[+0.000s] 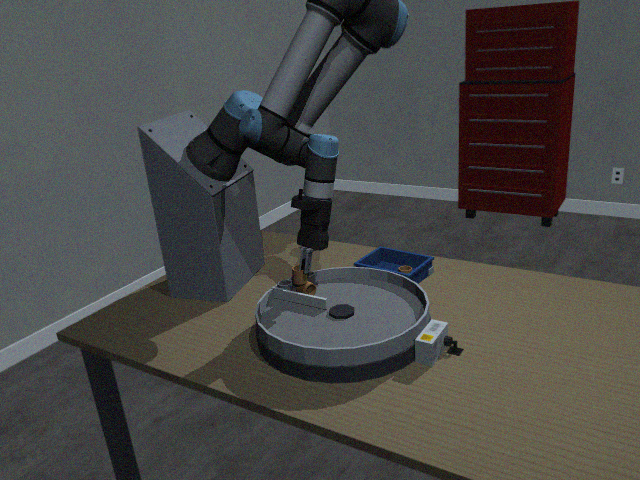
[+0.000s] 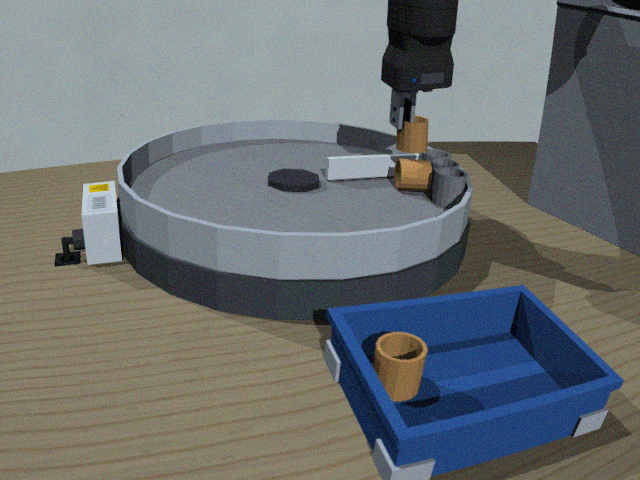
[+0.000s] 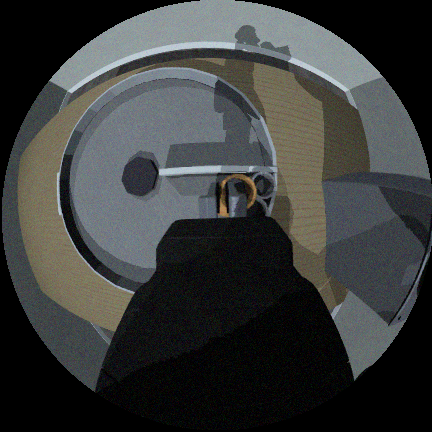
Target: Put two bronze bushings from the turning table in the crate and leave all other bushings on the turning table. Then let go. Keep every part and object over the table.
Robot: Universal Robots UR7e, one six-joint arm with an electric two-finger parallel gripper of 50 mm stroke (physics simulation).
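Places are measured from the arm's base along level axes (x right, y ahead, z up), in millimetres.
Where they show: gripper, fingertip midpoint: point(image 1: 304, 271) point(image 2: 401, 125) point(image 3: 221, 191); arm's base at its link origin: point(image 1: 210, 161).
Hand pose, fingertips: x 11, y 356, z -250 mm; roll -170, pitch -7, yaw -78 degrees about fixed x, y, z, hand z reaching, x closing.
Note:
Things, the pixels of their top centre, and the offset from my fingertips. "*": a spot on its surface instead.
- second bronze bushing at its top centre: point(image 2: 414, 160) point(image 3: 228, 204) point(image 1: 305, 281) dx -15, dy -16, dz -39 mm
- blue crate at its top centre: point(image 2: 477, 346) point(image 1: 393, 260) dx -331, dy +38, dz -80 mm
- white baffle at a spot on its surface: point(image 2: 358, 167) point(image 3: 188, 172) * dx +18, dy +44, dz -61 mm
- dark hub at its top centre: point(image 2: 293, 176) point(image 3: 137, 175) point(image 1: 341, 310) dx +6, dy +126, dz -69 mm
- white box at its top centre: point(image 2: 99, 196) point(image 1: 431, 331) dx -39, dy +355, dz -72 mm
My gripper point(image 1: 306, 269) point(image 2: 403, 121) point(image 3: 221, 191) is shut on the wall of a bronze bushing point(image 1: 297, 277) point(image 2: 416, 136) point(image 3: 252, 192). It holds this bushing upright, raised above the turning table point(image 1: 336, 356) point(image 2: 310, 255) point(image 3: 115, 225), near the table's rim. A second bronze bushing point(image 1: 309, 287) point(image 2: 412, 175) lies on its side on the turning table below. Several grey bushings point(image 1: 283, 284) point(image 2: 447, 187) stand beside it against the rim. Another bronze bushing point(image 1: 405, 268) point(image 2: 400, 374) stands upright in the blue crate point(image 1: 425, 272) point(image 2: 496, 426), near one side wall.
A white baffle point(image 1: 299, 299) point(image 2: 358, 167) point(image 3: 195, 171) runs inward from the rim beside the bushings. A dark hub point(image 1: 341, 311) point(image 2: 293, 179) point(image 3: 140, 175) is at the turning table's centre. A white box point(image 1: 430, 342) point(image 2: 101, 224) is at its outer side. The arm's grey pedestal point(image 1: 193, 242) stands nearby.

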